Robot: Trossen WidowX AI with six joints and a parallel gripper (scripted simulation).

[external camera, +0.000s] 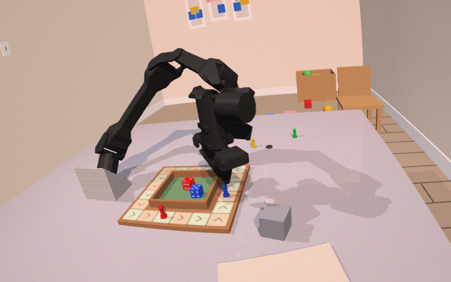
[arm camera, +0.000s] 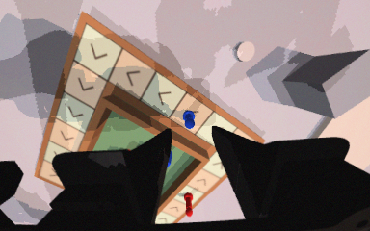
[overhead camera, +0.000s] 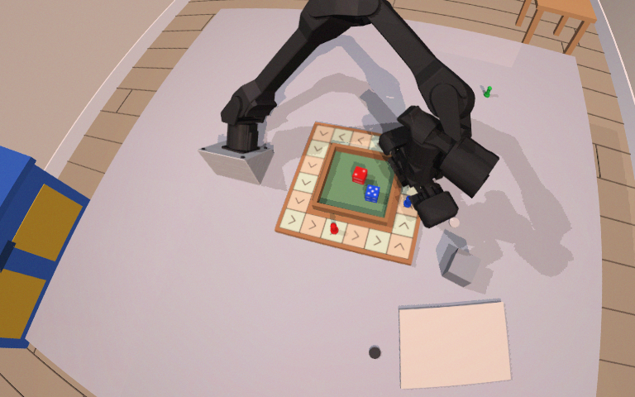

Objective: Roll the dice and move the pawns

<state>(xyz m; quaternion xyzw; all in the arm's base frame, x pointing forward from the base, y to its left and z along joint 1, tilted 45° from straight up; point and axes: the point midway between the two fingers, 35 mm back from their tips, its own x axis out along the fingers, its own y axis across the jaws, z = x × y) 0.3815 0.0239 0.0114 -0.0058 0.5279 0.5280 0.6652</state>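
The blue pawn lies 30 mm below my gripper tip. The rest, counted from my gripper tip: red pawn (120 mm behind, 110 mm to the right, 30 mm below); then pale sheet (230 mm to the right, 180 mm ahead, 50 mm below); then white disc (110 mm ahead, 60 mm below).
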